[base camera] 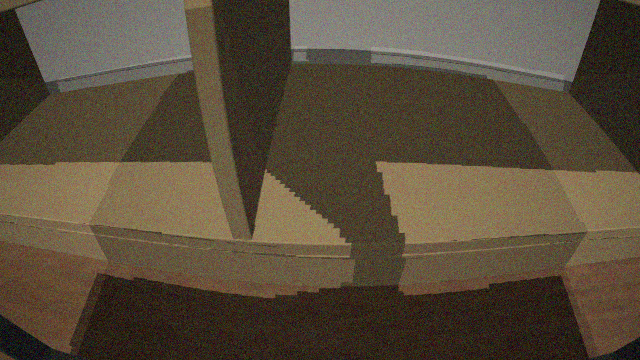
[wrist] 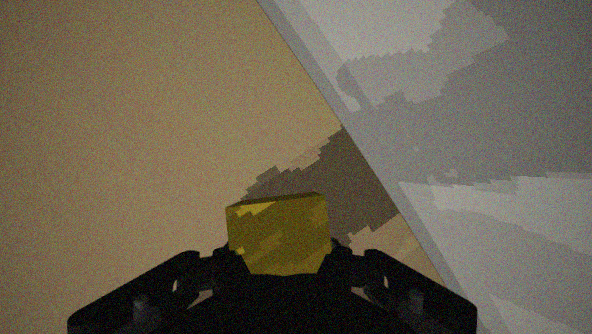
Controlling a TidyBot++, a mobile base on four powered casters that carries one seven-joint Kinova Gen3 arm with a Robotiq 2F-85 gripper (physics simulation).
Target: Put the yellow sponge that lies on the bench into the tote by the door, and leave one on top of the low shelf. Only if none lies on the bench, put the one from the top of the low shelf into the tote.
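Frame: origin at the arm's base, x ahead, y left, z up, level; metres.
Seen in the pictures: gripper, fingertip midpoint: (wrist: 283,243).
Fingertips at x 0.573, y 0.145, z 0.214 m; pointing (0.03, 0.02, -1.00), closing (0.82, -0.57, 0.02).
Note:
A point is followed by its place in that frame.
The yellow sponge (wrist: 280,225) @(x 0.585, y 0.167, z 0.259 m) shows at the lower middle of the wrist view, over a light wooden surface (wrist: 140,125) @(x 0.527, y 0.297, z 0.213 m). My gripper (wrist: 283,243) @(x 0.573, y 0.144, z 0.214 m) is shut on the sponge, with one black finger against each side. The lower part of the sponge is hidden by the gripper. The frames do not show clearly whether the sponge still touches the wood, or whether this surface is the bench or the low shelf. The tote does not show in either view.
A pale grey wall (wrist: 540,130) @(x 0.725, y 0.136, z 0.300 m) (base camera: 440,35) @(x 0.717, y -0.199, z -0.259 m) borders the wooden surface on the right in the wrist view. In the base view, an upright wooden panel (base camera: 212,100) @(x 0.308, y 0.083, z -0.171 m) stands on a low wooden board (base camera: 480,200) @(x 0.357, y -0.159, z -0.317 m), close ahead of the base, with dark side panels at both edges.

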